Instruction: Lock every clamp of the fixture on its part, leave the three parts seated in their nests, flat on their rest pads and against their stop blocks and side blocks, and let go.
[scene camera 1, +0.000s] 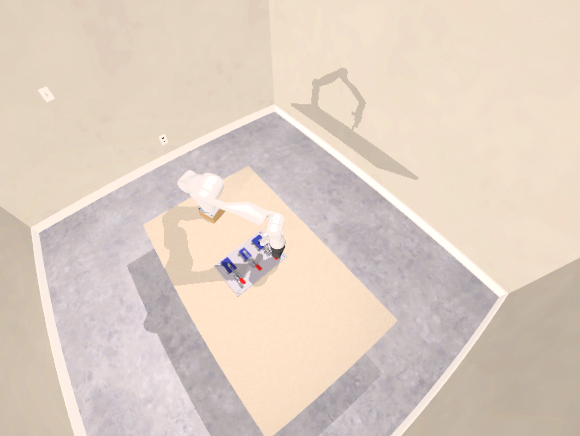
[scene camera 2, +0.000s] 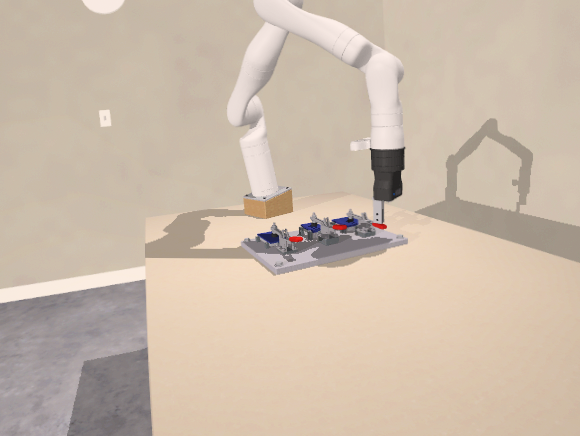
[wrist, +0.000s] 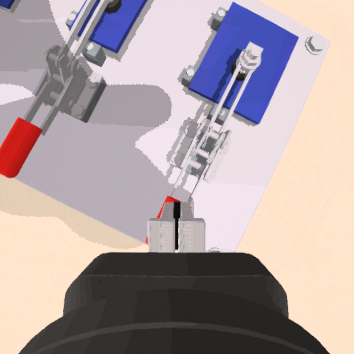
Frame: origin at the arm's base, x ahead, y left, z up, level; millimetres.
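Seen in the pictures: gripper, fingertip midpoint: (scene camera 1: 274, 254) (scene camera 2: 378, 222) (wrist: 176, 217); arm's base at its link origin: (scene camera 1: 209, 205) (scene camera 2: 265, 192).
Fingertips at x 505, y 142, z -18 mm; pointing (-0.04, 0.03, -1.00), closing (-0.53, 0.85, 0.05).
Note:
Offsets run from my fingertips to a thing's middle. Level surfaces: height alone.
Three blue parts lie in their nests on the fixture plate (scene camera 2: 295, 260) (wrist: 110, 190): the right part @(16 mm right, 128 mm back, 28 mm down) (scene camera 1: 258, 243) (scene camera 2: 341, 221) (wrist: 272, 50), the middle part @(125 mm right, 111 mm back, 26 mm down) (scene camera 1: 244, 254) (scene camera 2: 309, 228) (wrist: 117, 35) and the left part @(236 mm right, 110 mm back, 31 mm down) (scene camera 1: 228, 265) (scene camera 2: 269, 238) (wrist: 6, 4). Each has a clamp arm over it. The red handles, right (scene camera 2: 380, 226) (wrist: 167, 205), middle (scene camera 1: 258, 267) (scene camera 2: 340, 227) (wrist: 19, 147) and left (scene camera 1: 242, 281) (scene camera 2: 296, 239), stand low. My gripper (scene camera 2: 379, 221) (wrist: 176, 217) is shut and empty at the right handle, partly covering it in the wrist view. Contact and locking cannot be told.
Small stop and side blocks @(47 mm right, 96 mm back, 24 mm down) (wrist: 189, 75) stand beside the parts. A corner bolt @(28 mm left, 189 mm back, 37 mm down) (wrist: 315, 44) rises from the plate. The plate lies on the wooden table top @(57 mm down) (scene camera 1: 300, 340) (scene camera 2: 350, 340). The arm's base block (scene camera 1: 212, 216) (scene camera 2: 267, 206) stands behind it.

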